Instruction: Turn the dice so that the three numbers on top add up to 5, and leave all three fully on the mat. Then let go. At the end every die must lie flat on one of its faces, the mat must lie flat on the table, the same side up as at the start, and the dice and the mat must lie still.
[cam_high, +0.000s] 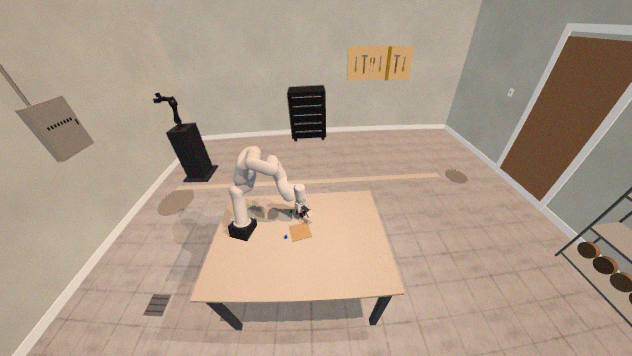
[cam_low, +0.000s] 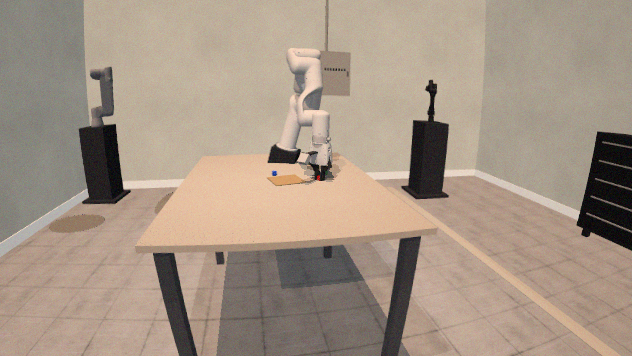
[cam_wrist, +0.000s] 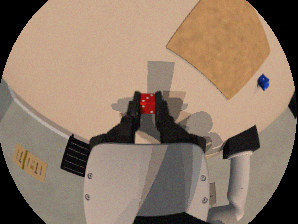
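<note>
My gripper is now 10 mm above the red die. Round my hand: green die (100 mm behind, 40 mm to the left, 10 mm below); then blue die (110 mm behind, 200 mm to the right, 10 mm below); then brown mat (10 mm behind, 150 mm to the right, 20 mm below).
</note>
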